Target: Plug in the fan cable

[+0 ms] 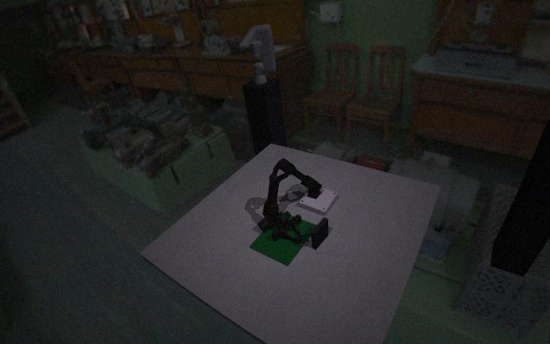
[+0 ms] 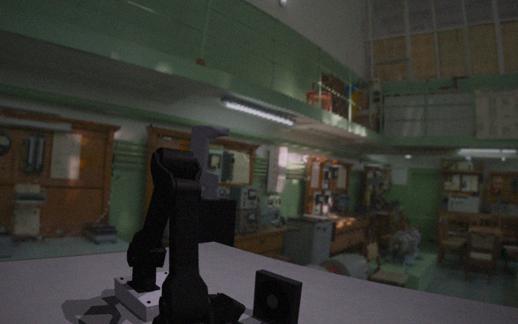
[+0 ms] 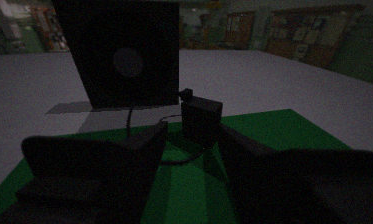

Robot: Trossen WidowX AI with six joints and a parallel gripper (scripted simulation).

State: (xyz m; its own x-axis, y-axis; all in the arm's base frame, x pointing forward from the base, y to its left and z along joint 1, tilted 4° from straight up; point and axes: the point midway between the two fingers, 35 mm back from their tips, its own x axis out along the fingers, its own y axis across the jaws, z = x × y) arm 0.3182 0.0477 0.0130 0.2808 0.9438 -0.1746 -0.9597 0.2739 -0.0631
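Right now my gripper tip is 80 mm to the left of the green board, 40 mm above it and 10 mm short of it. The rest, counted from my gripper tip: black fan (90 mm to the left, 50 mm behind, 30 mm above); then dark plug (10 mm to the left, 10 mm ahead).
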